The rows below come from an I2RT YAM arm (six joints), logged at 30 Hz.
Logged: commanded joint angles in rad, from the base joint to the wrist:
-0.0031 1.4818 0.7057 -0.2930 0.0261 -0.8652
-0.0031 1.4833 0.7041 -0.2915 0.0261 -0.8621
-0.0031 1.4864 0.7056 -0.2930 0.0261 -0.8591
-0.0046 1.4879 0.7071 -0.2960 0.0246 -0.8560
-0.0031 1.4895 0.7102 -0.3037 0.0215 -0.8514
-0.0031 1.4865 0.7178 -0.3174 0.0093 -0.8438
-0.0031 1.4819 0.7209 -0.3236 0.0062 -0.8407
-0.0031 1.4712 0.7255 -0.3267 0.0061 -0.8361
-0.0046 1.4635 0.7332 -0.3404 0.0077 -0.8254
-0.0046 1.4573 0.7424 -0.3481 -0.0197 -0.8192
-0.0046 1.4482 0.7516 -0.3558 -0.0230 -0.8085
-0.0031 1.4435 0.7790 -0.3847 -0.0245 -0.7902
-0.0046 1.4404 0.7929 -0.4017 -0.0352 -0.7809
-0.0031 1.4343 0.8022 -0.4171 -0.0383 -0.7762
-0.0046 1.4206 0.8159 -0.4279 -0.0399 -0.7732
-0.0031 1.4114 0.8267 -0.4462 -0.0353 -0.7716
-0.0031 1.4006 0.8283 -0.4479 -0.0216 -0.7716
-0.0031 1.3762 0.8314 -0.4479 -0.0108 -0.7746
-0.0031 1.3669 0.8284 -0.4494 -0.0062 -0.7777
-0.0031 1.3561 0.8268 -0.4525 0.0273 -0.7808
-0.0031 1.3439 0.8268 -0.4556 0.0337 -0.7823
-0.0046 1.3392 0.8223 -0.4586 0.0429 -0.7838
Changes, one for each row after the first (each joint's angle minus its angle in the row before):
0.0000 0.0015 -0.0016 0.0015 0.0000 0.0031
0.0000 0.0031 0.0015 -0.0015 0.0000 0.0030
-0.0015 0.0015 0.0015 -0.0030 -0.0015 0.0031
0.0015 0.0016 0.0031 -0.0077 -0.0031 0.0046
0.0000 -0.0030 0.0076 -0.0137 -0.0122 0.0076
0.0000 -0.0046 0.0031 -0.0062 -0.0031 0.0031
0.0000 -0.0107 0.0046 -0.0031 -0.0001 0.0046
-0.0015 -0.0077 0.0077 -0.0137 0.0016 0.0107
0.0000 -0.0062 0.0092 -0.0077 -0.0274 0.0062
0.0000 -0.0091 0.0092 -0.0077 -0.0033 0.0107
0.0015 -0.0047 0.0274 -0.0289 -0.0015 0.0183
-0.0015 -0.0031 0.0139 -0.0170 -0.0107 0.0093
0.0015 -0.0061 0.0093 -0.0154 -0.0031 0.0047
-0.0015 -0.0137 0.0137 -0.0108 -0.0016 0.0030
0.0015 -0.0092 0.0108 -0.0183 0.0046 0.0016
0.0000 -0.0108 0.0016 -0.0017 0.0137 0.0000
0.0000 -0.0244 0.0031 0.0000 0.0108 -0.0030
0.0000 -0.0093 -0.0030 -0.0015 0.0046 -0.0031
0.0000 -0.0108 -0.0016 -0.0031 0.0335 -0.0031
0.0000 -0.0122 0.0000 -0.0031 0.0064 -0.0015
-0.0015 -0.0047 -0.0045 -0.0030 0.0092 -0.0015

